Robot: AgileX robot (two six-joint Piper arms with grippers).
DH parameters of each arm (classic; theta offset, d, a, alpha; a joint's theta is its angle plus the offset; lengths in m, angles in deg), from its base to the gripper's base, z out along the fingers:
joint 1: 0 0.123 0 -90
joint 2: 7.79 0 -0.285 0
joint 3: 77.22 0 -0.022 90
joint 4: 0 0.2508 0 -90
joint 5: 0 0 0.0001 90
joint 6: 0 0.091 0 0
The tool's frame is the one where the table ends.
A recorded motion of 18 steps. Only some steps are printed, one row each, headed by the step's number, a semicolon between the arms.
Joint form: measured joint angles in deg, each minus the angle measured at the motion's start. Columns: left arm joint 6, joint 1, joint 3, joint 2, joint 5, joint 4; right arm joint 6, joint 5, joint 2, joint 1, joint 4, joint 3.
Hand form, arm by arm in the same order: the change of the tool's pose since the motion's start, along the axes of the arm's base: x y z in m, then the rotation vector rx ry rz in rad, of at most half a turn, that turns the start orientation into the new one. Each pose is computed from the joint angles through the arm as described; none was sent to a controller.
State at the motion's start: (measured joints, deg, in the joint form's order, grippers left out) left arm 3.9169 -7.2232 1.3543 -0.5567 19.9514 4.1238; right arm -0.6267 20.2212 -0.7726 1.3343 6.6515 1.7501
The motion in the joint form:
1: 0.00 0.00 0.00 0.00 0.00 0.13; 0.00 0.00 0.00 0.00 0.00 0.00
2: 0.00 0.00 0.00 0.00 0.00 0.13; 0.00 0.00 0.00 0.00 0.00 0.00
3: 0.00 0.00 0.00 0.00 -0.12 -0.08; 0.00 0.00 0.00 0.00 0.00 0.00
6: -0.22 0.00 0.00 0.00 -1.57 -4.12; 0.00 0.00 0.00 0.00 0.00 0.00
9: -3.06 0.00 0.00 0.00 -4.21 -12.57; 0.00 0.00 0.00 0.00 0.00 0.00
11: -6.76 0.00 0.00 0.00 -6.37 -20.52; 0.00 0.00 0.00 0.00 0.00 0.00
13: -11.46 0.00 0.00 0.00 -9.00 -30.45; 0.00 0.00 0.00 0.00 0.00 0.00
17: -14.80 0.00 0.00 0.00 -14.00 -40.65; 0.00 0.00 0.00 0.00 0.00 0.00
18: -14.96 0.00 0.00 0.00 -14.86 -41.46; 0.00 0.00 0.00 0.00 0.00 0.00
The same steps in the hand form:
1: 0.0000 0.0001 0.0000 0.0022 -0.0003 0.0002; 0.0000 0.0000 0.0000 0.0000 0.0000 0.0000
2: 0.0000 0.0001 0.0000 0.0022 -0.0003 0.0002; 0.0000 0.0000 0.0000 0.0000 0.0000 0.0000
3: 0.0000 -0.0001 0.0002 -0.0016 -0.0019 -0.0003; 0.0000 0.0000 0.0000 0.0000 0.0000 0.0000
6: 0.0004 -0.0023 0.0023 -0.0782 -0.0177 -0.0052; 0.0000 0.0000 0.0000 0.0000 0.0000 0.0000
9: 0.0008 -0.0060 0.0067 -0.2778 -0.0384 -0.0006; 0.0000 0.0000 0.0000 0.0000 0.0000 0.0000
11: 0.0011 -0.0085 0.0107 -0.4827 -0.0474 0.0116; 0.0000 0.0000 0.0000 0.0000 0.0000 0.0000
13: 0.0014 -0.0102 0.0157 -0.7400 -0.0537 0.0311; 0.0000 0.0000 0.0000 0.0000 0.0000 0.0000
17: 0.0022 -0.0083 0.0237 -0.9855 -0.1020 0.0577; 0.0000 0.0000 0.0000 0.0000 0.0000 0.0000
18: 0.0024 -0.0076 0.0249 -1.0043 -0.1143 0.0614; 0.0000 0.0000 0.0000 0.0000 0.0000 0.0000

